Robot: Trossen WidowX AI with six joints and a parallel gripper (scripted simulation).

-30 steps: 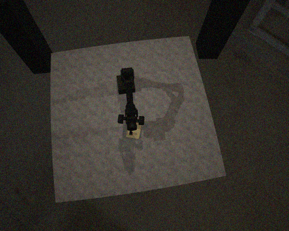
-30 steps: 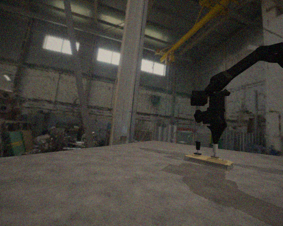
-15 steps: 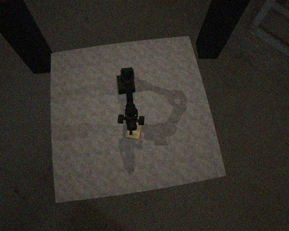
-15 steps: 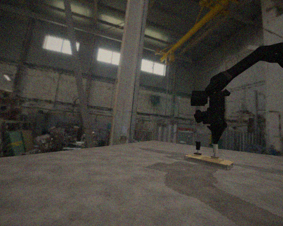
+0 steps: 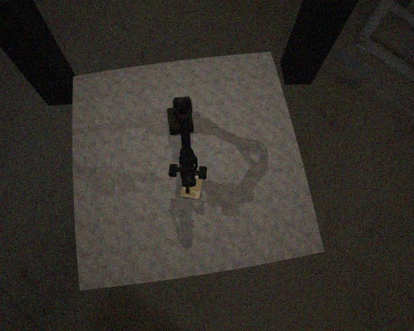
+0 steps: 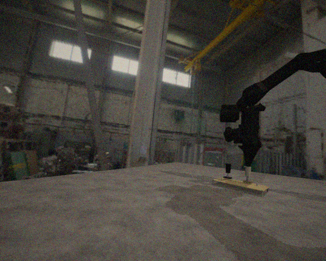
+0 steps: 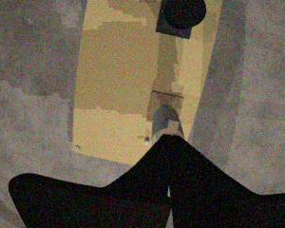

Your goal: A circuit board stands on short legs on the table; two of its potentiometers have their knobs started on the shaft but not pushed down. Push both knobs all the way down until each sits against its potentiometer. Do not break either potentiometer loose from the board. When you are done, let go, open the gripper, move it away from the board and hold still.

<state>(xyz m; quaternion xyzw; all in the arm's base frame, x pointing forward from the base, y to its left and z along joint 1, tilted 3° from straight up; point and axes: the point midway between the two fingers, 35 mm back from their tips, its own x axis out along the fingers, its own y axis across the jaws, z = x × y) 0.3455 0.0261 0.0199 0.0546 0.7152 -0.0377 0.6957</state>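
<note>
Right now my gripper tip is 10 mm above the white knob. Also, from my gripper tip: dark knob 70 mm ahead, 10 mm to the right, 10 mm below.
</note>
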